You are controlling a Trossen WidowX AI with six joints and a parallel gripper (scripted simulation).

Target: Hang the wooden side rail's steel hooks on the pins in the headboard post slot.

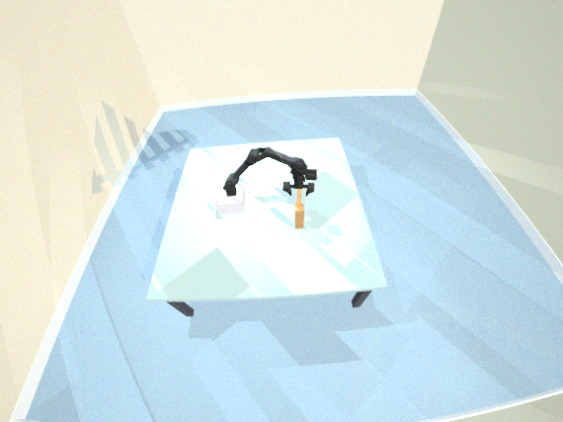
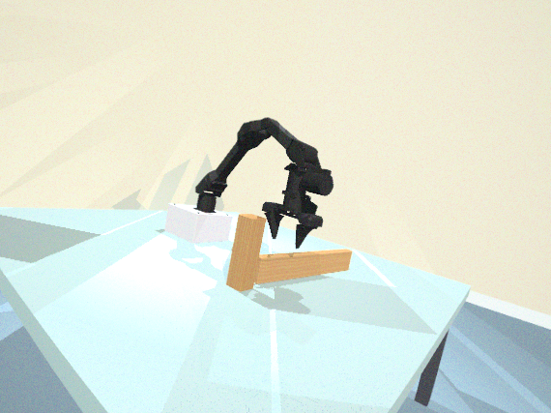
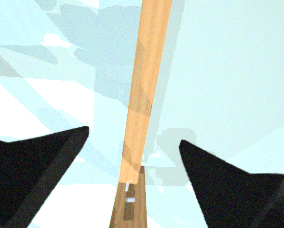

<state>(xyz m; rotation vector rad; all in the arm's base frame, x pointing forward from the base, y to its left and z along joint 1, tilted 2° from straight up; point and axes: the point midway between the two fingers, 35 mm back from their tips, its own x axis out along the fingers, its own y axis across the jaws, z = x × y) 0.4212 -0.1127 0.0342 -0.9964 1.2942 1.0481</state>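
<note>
The wooden headboard post is 150 mm to the right of my gripper tip, 20 mm below it and 20 mm behind it.
</note>
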